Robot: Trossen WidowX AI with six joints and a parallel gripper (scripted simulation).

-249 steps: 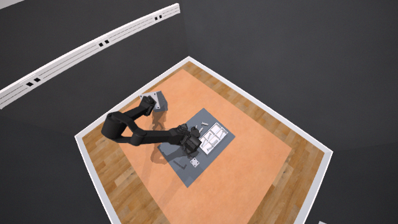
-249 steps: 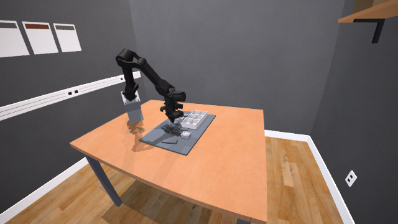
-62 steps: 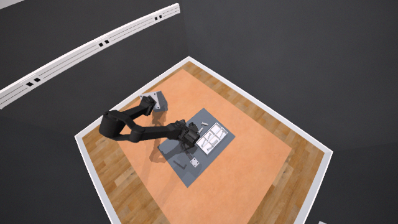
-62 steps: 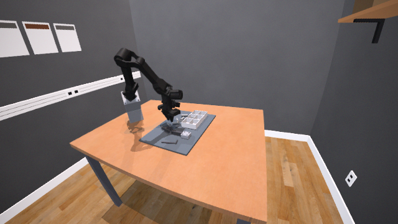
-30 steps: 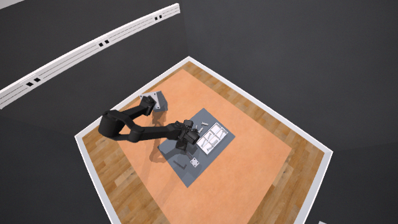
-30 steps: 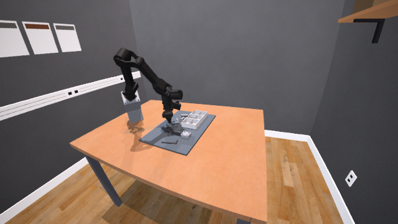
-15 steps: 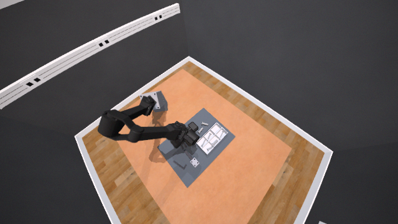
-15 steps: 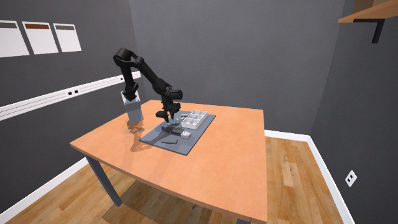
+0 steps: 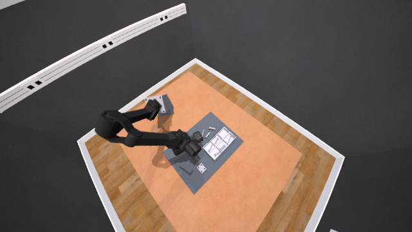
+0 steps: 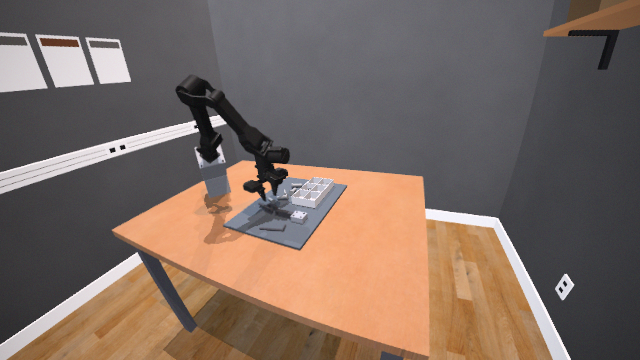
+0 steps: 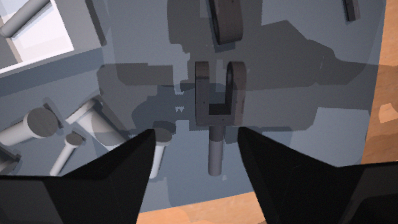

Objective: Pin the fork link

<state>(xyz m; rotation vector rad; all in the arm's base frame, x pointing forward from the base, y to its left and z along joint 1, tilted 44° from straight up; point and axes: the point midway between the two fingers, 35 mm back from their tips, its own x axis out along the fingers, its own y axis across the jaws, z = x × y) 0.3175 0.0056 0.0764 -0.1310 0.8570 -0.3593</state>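
The dark fork link lies 2 cm to the right of my hand and 7 cm below it. Also, from my hand: grey mat (7 cm ahead, 6 cm to the left, 9 cm below); then thick headed pin (1 cm ahead, 8 cm to the left, 7 cm below); then dark flat bar (7 cm ahead, 4 cm to the right, 7 cm below).
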